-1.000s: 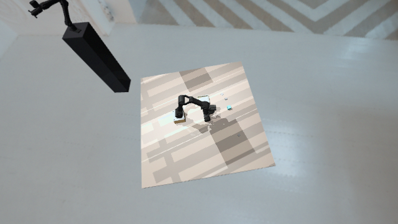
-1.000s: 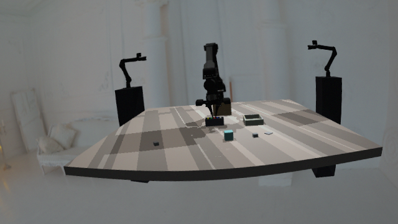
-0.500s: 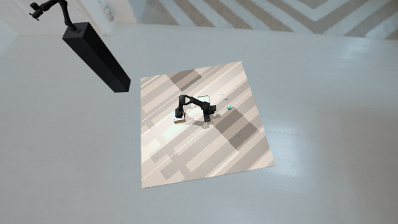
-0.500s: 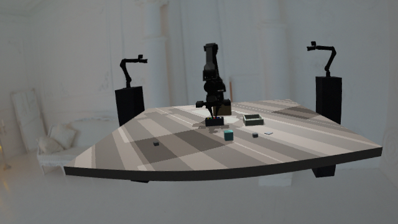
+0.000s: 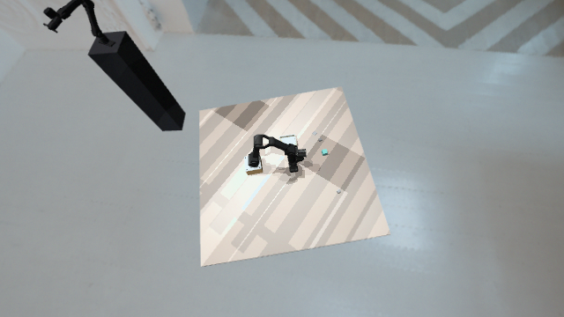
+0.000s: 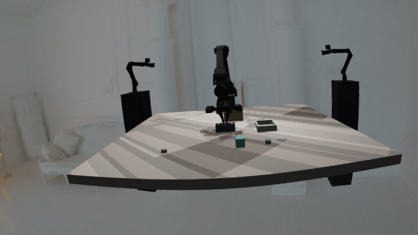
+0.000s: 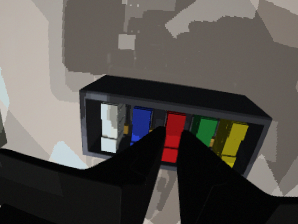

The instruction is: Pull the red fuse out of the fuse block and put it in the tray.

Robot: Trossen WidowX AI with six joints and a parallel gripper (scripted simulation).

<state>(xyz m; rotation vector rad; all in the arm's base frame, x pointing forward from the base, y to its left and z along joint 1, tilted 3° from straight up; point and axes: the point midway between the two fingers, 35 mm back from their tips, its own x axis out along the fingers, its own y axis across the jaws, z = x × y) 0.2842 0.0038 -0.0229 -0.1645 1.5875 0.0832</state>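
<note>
The green fuse lies 20 mm to the right of my gripper tip and 10 mm below it. Also, from my gripper tip: red fuse 10 mm below; then yellow fuse 10 mm ahead, 30 mm to the right, 10 mm below; then blue fuse 20 mm to the left, 10 mm below.
</note>
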